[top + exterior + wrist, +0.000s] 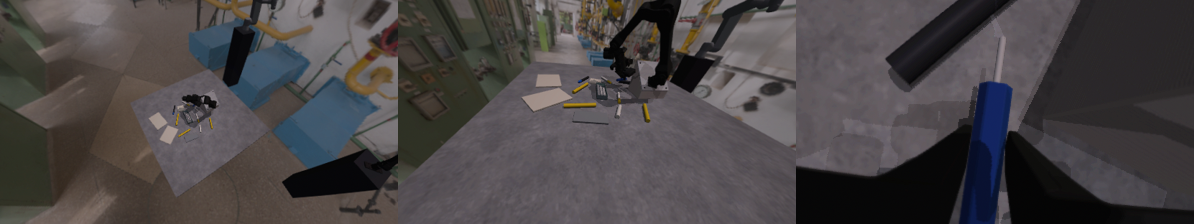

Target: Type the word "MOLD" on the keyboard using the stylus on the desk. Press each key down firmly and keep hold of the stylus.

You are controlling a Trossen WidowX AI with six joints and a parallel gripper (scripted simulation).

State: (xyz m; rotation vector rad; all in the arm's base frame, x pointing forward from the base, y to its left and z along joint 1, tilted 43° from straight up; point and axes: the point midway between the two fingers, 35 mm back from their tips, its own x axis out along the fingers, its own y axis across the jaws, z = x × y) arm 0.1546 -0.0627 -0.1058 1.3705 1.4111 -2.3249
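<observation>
The blue stylus is 1 cm behind my gripper tip and 1 cm to the right of it. From my gripper tip the other things lie so: black pen 6 cm behind, 7 cm to the right, 4 cm below; then grey stylus tip 4 cm behind, 2 cm to the right.
</observation>
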